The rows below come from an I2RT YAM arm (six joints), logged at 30 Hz.
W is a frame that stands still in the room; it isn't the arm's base.
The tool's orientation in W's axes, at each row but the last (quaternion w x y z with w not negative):
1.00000 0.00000 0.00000 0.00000
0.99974 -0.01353 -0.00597 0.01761
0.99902 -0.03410 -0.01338 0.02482
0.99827 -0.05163 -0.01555 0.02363
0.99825 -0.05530 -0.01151 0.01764
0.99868 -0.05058 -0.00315 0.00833
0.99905 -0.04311 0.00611 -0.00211
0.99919 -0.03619 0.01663 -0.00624
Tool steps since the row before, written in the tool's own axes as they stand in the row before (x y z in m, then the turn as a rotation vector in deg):
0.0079 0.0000 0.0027 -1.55 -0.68 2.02
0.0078 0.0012 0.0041 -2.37 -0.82 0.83
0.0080 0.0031 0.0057 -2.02 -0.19 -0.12
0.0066 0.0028 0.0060 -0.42 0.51 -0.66
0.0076 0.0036 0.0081 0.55 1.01 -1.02
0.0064 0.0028 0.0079 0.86 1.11 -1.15
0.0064 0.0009 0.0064 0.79 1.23 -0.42
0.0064 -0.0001 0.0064 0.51 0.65 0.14
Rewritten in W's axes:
0.0079 0.0000 0.0027 -1.55 -0.68 2.02
0.0077 0.0016 0.0042 -2.35 -0.88 0.82
0.0077 0.0039 0.0057 -2.00 -0.30 -0.16
0.0063 0.0037 0.0059 -0.42 0.42 -0.72
0.0073 0.0047 0.0078 0.54 0.91 -1.11
0.0063 0.0037 0.0076 0.85 1.00 -1.25
0.0065 0.0014 0.0062 0.79 1.19 -0.53
0.0066 0.0003 0.0062 0.52 0.65 0.08

